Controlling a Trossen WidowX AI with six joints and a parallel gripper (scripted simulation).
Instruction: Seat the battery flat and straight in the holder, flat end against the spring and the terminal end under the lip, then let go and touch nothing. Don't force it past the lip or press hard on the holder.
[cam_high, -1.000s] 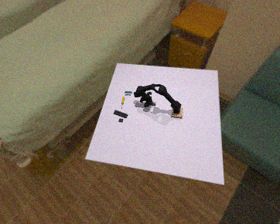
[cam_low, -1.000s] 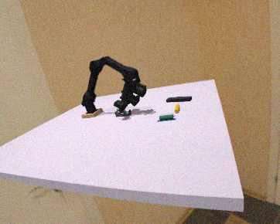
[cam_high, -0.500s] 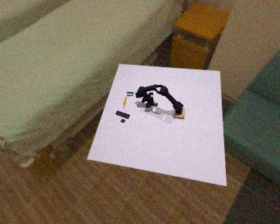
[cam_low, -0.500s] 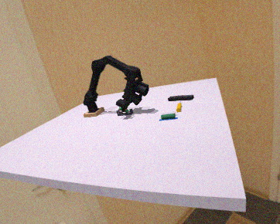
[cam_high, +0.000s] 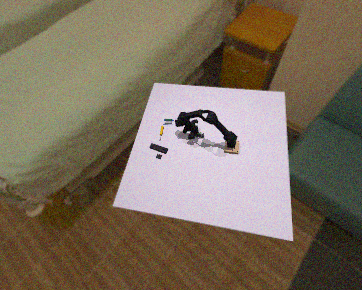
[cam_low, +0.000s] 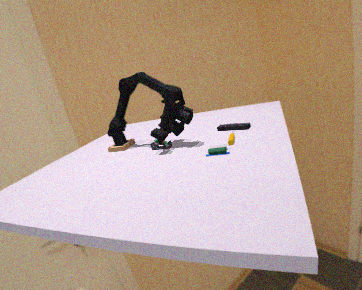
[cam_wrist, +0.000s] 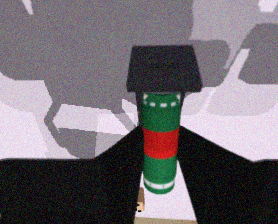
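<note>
My gripper tip is 10 mm below the battery. The rest, counted from my gripper tip: black remote 320 mm ahead, 180 mm to the left, 10 mm below; yellow screwdriver 330 mm ahead, 30 mm to the left, 10 mm below.
</note>
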